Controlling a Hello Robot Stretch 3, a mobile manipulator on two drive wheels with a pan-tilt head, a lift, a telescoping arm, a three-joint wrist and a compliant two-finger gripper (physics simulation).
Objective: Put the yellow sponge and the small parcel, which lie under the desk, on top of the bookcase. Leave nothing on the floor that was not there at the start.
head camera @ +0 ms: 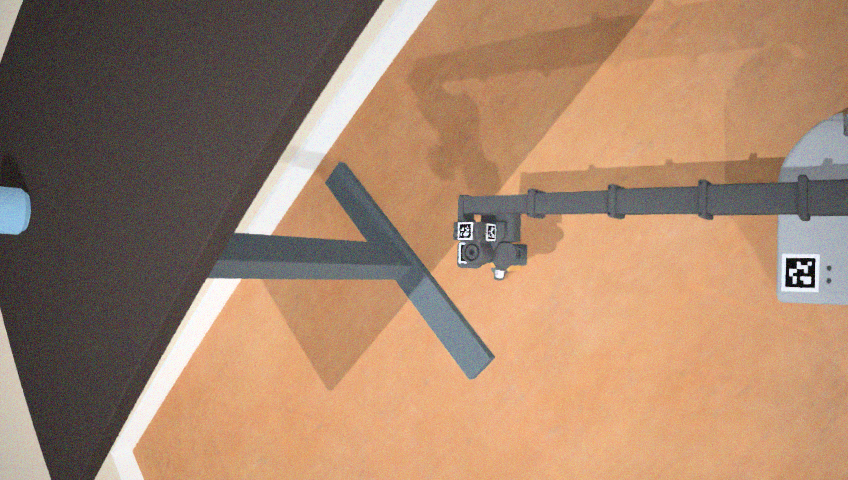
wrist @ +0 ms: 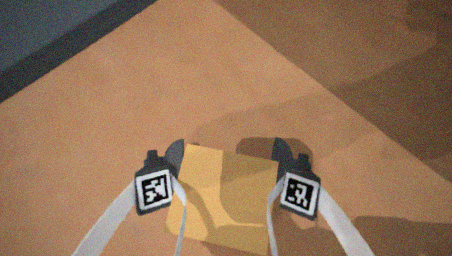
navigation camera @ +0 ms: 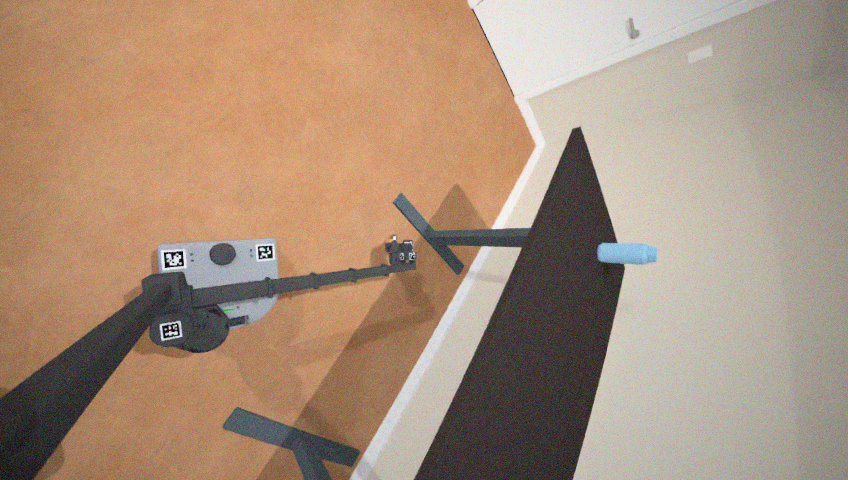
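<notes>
My gripper [wrist: 227,157] is visible to me. I can also see a light blue cylinder [navigation camera: 625,253], though in the wrist view the cylinder is out of frame. There is a dark desk, which I see both in the head camera [head camera: 142,140] and in the navigation camera [navigation camera: 526,398], and there is a white door [navigation camera: 536,53] as well.
</notes>
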